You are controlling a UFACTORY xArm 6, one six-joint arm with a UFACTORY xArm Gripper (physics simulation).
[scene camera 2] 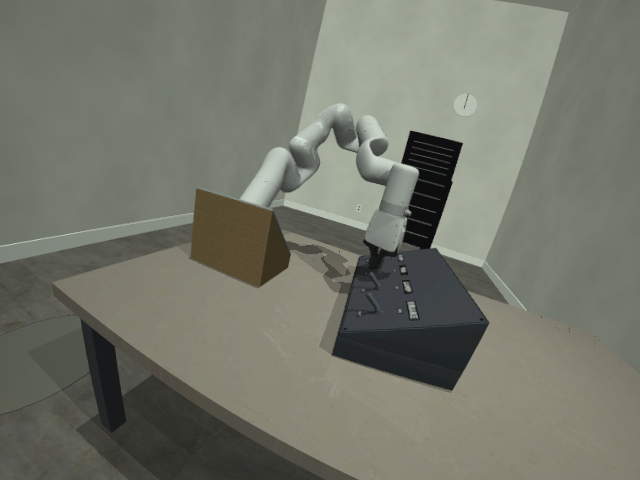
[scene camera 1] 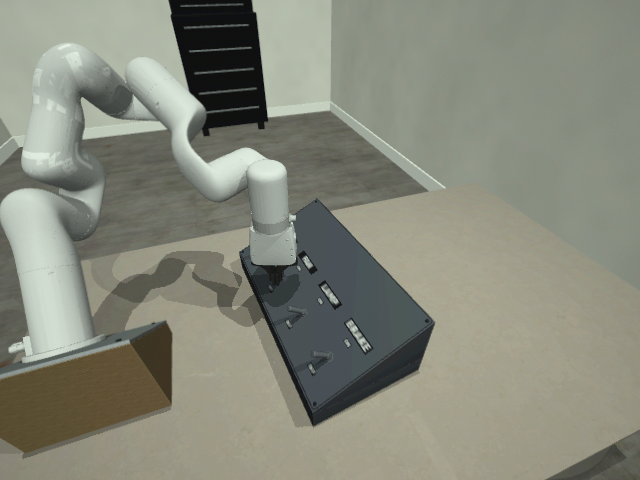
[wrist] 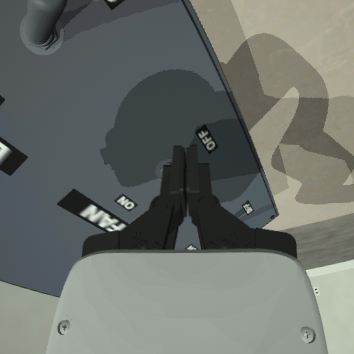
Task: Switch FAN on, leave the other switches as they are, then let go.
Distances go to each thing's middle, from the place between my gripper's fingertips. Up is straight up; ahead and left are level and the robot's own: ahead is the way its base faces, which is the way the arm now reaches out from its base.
Labels:
My hand is 10 cm short of the dark sloped switch box (scene camera 1: 375, 333), 3 cm to the left of it and 2 cm above it.

